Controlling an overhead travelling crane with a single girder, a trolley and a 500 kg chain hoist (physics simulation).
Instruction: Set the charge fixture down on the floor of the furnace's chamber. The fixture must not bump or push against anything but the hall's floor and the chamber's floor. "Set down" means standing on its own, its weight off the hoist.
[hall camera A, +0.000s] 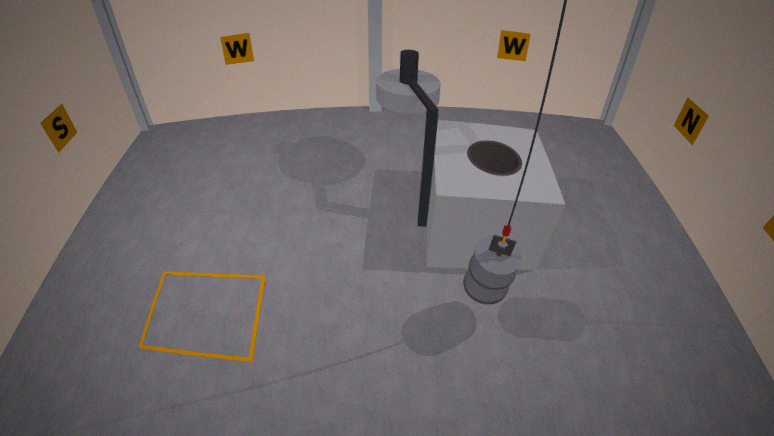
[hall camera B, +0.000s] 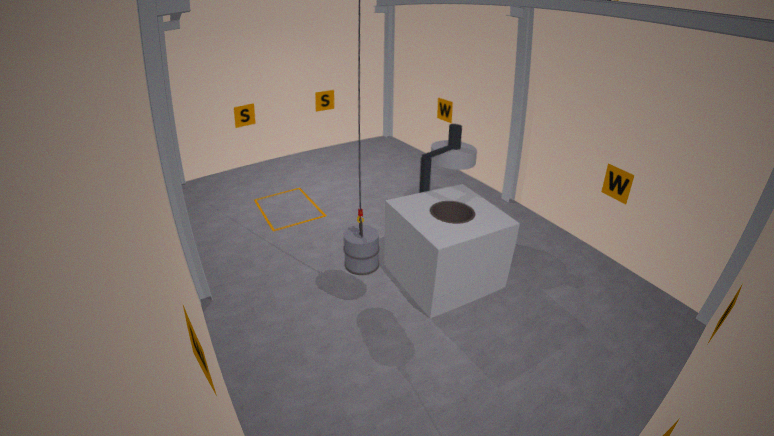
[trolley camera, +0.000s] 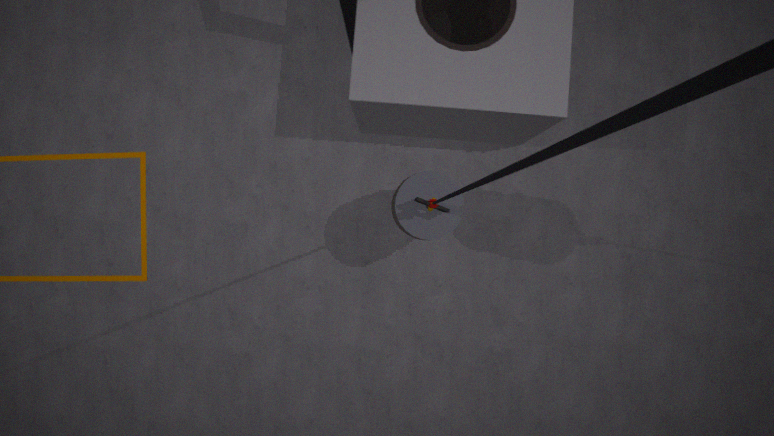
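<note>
The charge fixture (hall camera A: 490, 276) (hall camera B: 361, 257) (trolley camera: 433, 228) is a grey ribbed drum with a dark lifting plate on top. It hangs roughly upright in the air, its shadows apart from it on the floor. My hook (hall camera A: 504, 238) (hall camera B: 360, 219) (trolley camera: 432, 204), yellow under a red block, is engaged in the plate, with the chain taut. The furnace (hall camera A: 487, 227) (hall camera B: 473, 276) (trolley camera: 460, 81) is a pale block beside the fixture, on its west side. The round chamber opening (hall camera A: 493, 157) (hall camera B: 452, 211) (trolley camera: 466, 21) is in its top. The chamber's floor is too dark to make out.
A round grey lid (hall camera A: 388, 96) (hall camera B: 464, 158) is held up beside the furnace by a black post with an arm (hall camera A: 428, 162) (hall camera B: 425, 176) (trolley camera: 349, 21). An orange marked rectangle (hall camera A: 213, 274) (hall camera B: 264, 215) (trolley camera: 143, 216) lies on the floor to the south.
</note>
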